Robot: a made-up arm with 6 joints.
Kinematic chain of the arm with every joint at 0, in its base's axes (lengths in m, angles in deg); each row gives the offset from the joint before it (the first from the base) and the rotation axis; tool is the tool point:
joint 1: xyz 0 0 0.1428 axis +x
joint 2: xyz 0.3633 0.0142 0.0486 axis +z
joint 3: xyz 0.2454 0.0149 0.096 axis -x
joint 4: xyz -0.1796 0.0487 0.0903 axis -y
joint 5: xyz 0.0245 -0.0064 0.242 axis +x
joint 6: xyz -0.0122 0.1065 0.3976 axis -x
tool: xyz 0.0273 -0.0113 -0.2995
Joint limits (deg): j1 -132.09..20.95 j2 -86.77..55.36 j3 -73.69..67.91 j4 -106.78..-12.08 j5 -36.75..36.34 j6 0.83..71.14
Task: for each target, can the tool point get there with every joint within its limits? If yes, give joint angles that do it. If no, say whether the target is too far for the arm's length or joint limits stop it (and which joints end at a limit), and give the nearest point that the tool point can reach.
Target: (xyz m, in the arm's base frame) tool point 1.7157 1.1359 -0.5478
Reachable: no: too far | nearest point 0.9142 0.5275 -0.1779 | short by 1.072 m
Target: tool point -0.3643 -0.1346 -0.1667
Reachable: no: joint limits stop it (at a limit: joint 1, joint 2, joint 3, joint 4, joint 6) | nearest point -0.1428 -0.1918 0.0768 | short by 0.334 m
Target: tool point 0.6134 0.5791 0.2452
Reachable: yes | joints -112.98 -10.13 -45.01 -27.83 -25.60 39.26
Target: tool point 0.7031 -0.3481 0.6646
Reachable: yes | joints 8.37 -38.61 11.32 -45.08 -0.97 57.70
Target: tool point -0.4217 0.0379 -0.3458
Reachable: no: joint limits stop it (at a limit: joint 2, joint 3, joint 4, joint 5, joint 6) | nearest point -0.0537 0.0513 -0.5184 | short by 0.407 m
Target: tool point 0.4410 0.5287 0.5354
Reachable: yes | joints -8.51 44.55 54.87 -40.17 9.79 49.00
